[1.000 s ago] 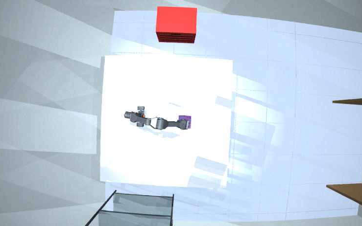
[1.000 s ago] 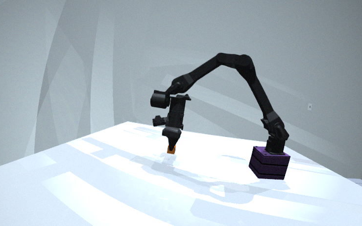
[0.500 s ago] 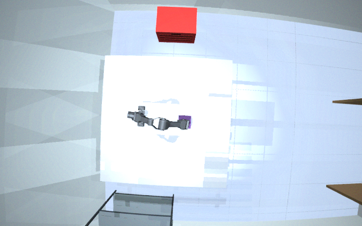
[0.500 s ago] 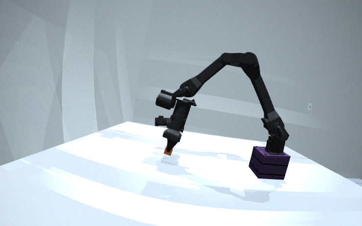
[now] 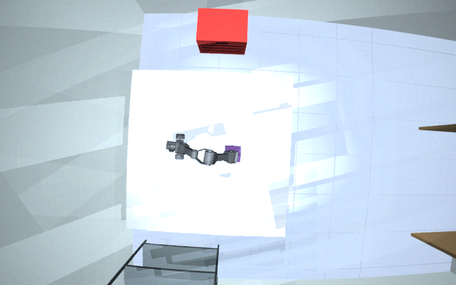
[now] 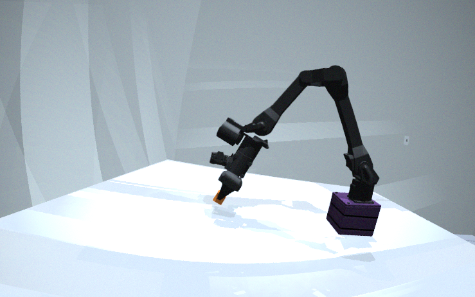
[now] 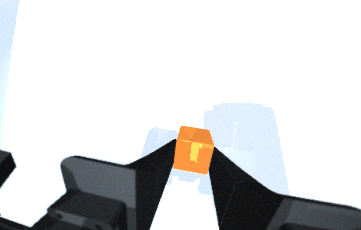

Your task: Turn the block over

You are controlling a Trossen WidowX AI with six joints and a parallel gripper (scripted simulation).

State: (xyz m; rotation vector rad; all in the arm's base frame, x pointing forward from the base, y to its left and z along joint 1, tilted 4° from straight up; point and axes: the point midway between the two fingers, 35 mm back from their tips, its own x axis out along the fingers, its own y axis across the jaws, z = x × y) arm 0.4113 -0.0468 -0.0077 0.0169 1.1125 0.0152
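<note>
The orange block lies 1 cm behind my gripper tip.
</note>
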